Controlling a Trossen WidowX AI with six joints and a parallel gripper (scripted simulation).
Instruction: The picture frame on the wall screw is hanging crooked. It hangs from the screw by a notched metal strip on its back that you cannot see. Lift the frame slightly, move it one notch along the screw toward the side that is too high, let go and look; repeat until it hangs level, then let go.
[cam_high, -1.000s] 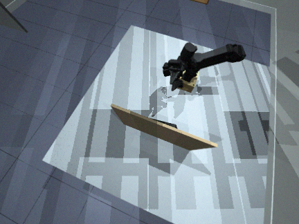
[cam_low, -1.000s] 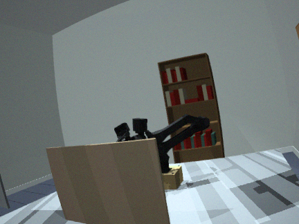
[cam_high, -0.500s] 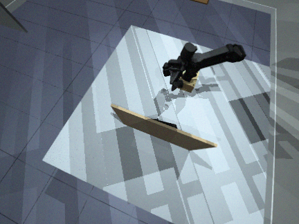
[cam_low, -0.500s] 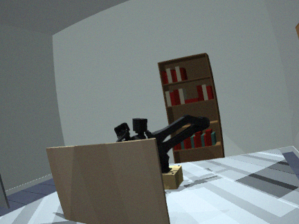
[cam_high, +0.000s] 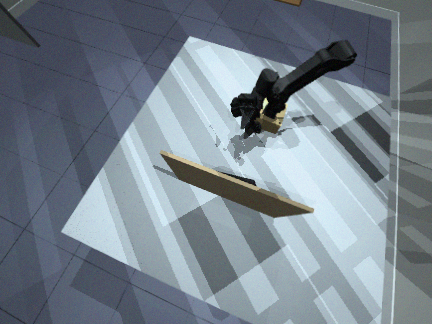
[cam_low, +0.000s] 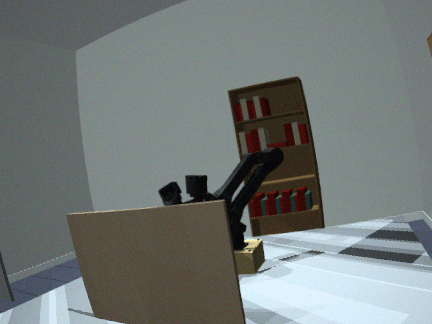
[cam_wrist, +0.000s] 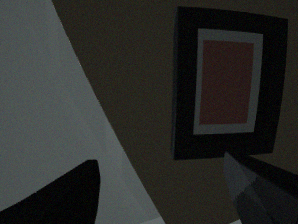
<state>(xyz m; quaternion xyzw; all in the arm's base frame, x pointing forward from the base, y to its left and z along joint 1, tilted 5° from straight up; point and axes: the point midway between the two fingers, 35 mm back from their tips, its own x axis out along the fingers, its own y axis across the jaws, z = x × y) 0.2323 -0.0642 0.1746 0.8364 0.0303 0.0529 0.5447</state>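
Right now the picture frame is 160 mm ahead of my gripper tip, 80 mm below it and 50 mm to the left of it. The rest, counted from my gripper tip: tan wall panel (180 mm ahead, 100 mm below, 40 mm to the left).
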